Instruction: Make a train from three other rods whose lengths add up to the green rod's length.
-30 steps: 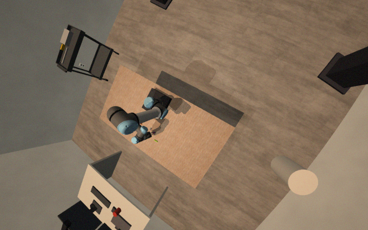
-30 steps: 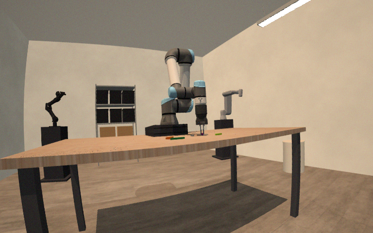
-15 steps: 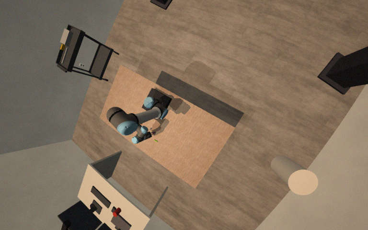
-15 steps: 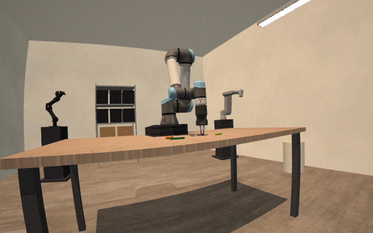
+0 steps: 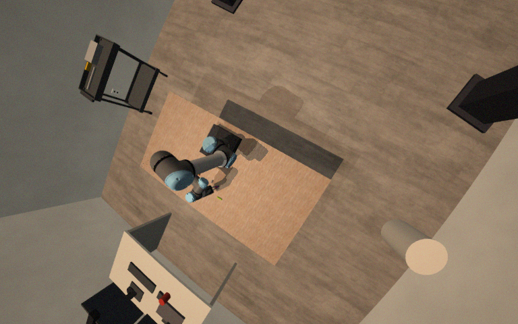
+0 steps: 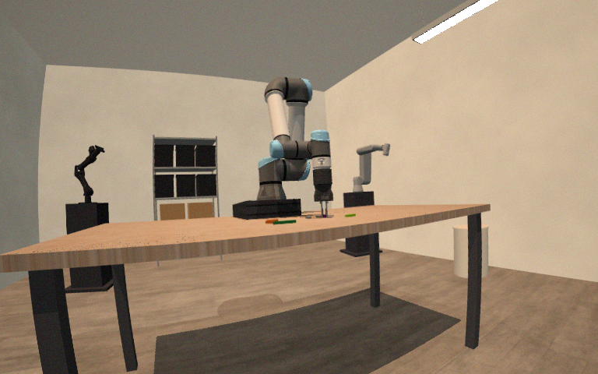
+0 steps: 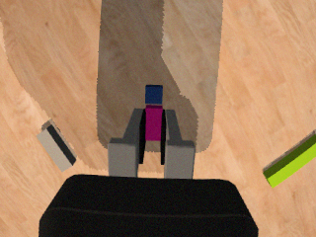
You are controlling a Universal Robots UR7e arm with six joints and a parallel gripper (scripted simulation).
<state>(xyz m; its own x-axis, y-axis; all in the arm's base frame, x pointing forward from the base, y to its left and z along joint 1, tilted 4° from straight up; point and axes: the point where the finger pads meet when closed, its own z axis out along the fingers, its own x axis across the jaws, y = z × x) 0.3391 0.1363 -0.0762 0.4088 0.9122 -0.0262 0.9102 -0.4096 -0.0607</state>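
Now: hand 10 mm above the magenta rod. Also, from my hand: lime rod: 80 mm to the left, 60 mm ahead, 10 mm below; then small blue rod: 20 mm behind, 10 mm to the left, 10 mm below; then grey rod: 70 mm to the right, 10 mm below, 10 mm behind.
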